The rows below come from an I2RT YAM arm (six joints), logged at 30 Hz.
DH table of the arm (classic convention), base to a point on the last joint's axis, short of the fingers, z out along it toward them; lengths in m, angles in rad. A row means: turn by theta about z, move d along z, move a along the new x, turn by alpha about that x. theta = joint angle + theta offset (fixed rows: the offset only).
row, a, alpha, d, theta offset
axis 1, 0.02, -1.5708, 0.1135, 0
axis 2, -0.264, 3.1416, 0, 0
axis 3, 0.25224, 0, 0, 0.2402
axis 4, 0.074, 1.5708, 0, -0.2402
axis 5, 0, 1.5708, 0, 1.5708
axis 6, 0, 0, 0.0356, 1.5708
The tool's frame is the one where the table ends.
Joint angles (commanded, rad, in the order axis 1, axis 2, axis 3, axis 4, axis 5, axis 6), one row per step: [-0.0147 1.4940 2.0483 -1.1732 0.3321 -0.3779]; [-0.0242 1.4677 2.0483 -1.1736 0.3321 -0.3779]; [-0.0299 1.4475 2.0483 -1.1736 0.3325 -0.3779]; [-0.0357 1.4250 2.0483 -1.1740 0.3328 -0.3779]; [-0.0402 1.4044 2.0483 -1.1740 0.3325 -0.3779]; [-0.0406 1.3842 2.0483 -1.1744 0.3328 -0.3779]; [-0.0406 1.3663 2.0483 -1.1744 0.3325 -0.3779]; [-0.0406 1.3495 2.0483 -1.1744 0.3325 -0.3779]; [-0.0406 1.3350 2.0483 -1.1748 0.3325 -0.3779]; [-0.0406 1.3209 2.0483 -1.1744 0.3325 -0.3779]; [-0.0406 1.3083 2.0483 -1.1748 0.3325 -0.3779]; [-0.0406 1.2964 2.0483 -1.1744 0.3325 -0.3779]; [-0.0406 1.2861 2.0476 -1.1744 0.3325 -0.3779]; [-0.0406 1.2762 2.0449 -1.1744 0.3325 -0.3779]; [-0.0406 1.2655 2.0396 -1.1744 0.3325 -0.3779]
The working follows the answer.
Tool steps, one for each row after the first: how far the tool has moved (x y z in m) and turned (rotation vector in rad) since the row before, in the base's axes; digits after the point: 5 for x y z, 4 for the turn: [-0.01028 -0.00226 0.00625 -0.0005 -0.0259 -0.0095]; [-0.00797 -0.00122 0.00465 -0.0008 -0.0202 -0.0060]; [-0.00900 -0.00112 0.00495 -0.0009 -0.0221 -0.0061]; [-0.00830 -0.00072 0.00439 -0.0006 -0.0206 -0.0042]; [-0.00817 0.00023 0.00411 -0.0009 -0.0198 -0.0007]; [-0.00727 0.00031 0.00353 -0.0006 -0.0179 0.0003]; [-0.00689 0.00028 0.00319 -0.0007 -0.0168 0.0000]; [-0.00601 0.00024 0.00263 -0.0006 -0.0141 0.0000]; [-0.00584 0.00024 0.00255 -0.0006 -0.0145 0.0000]; [-0.00528 0.00021 0.00213 -0.0005 -0.0122 0.0000]; [-0.00498 0.00020 0.00203 -0.0005 -0.0123 0.0000]; [-0.00422 0.00017 0.00151 -0.0004 -0.0096 0.0000]; [-0.00373 0.00015 0.00094 -0.0003 -0.0072 0.0000]; [-0.00362 0.00015 0.00042 -0.0002 -0.0054 0.0000]
Tool pose at each row, in the base's axes (x y z in m, rotation vector in rad; rounded; the steps above come from the unrounded poses): [0.26396 -0.01549 0.49424 -0.2106 2.2009 -0.5836]; [0.25369 -0.01775 0.50050 -0.1920 2.1779 -0.5890]; [0.24572 -0.01898 0.50515 -0.1792 2.1595 -0.5927]; [0.23671 -0.02009 0.51010 -0.1659 2.1392 -0.5965]; [0.22841 -0.02082 0.51449 -0.1550 2.1200 -0.5989]; [0.22025 -0.02059 0.51860 -0.1483 2.1007 -0.5996]; [0.21297 -0.02028 0.52213 -0.1431 2.0833 -0.5993]; [0.20609 -0.02000 0.52532 -0.1380 2.0669 -0.5993]; [0.20008 -0.01976 0.52795 -0.1338 2.0531 -0.5993]; [0.19424 -0.01952 0.53049 -0.1294 2.0389 -0.5992]; [0.18896 -0.01931 0.53262 -0.1258 2.0270 -0.5992]; [0.18398 -0.01910 0.53465 -0.1221 2.0150 -0.5991]; [0.17976 -0.01893 0.53616 -0.1193 2.0056 -0.5990]; [0.17603 -0.01878 0.53710 -0.1171 1.9986 -0.5990]; [0.17241 -0.01863 0.53752 -0.1155 1.9933 -0.5989]

